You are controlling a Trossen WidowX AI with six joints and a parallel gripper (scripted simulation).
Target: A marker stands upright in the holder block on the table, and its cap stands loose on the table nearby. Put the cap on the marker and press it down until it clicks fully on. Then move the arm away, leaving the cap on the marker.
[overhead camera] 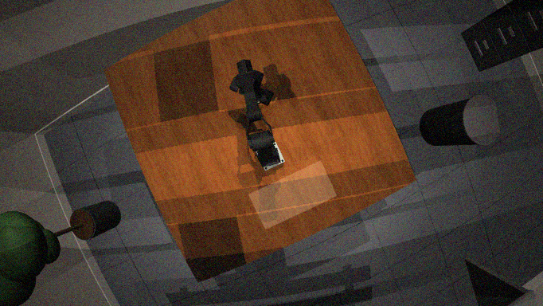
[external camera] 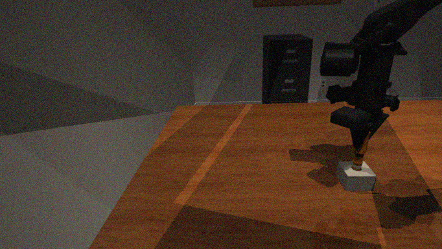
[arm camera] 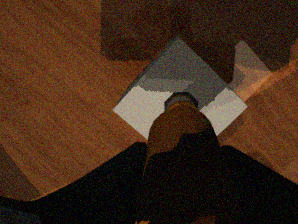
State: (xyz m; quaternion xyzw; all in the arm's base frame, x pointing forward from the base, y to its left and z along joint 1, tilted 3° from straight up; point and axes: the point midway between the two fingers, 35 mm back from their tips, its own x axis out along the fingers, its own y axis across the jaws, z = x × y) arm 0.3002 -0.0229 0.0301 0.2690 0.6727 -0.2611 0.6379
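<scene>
Now: the holder block 8 cm below my gripper tip. From my gripper tip the other things lie so: orange cap (1 cm above).
</scene>
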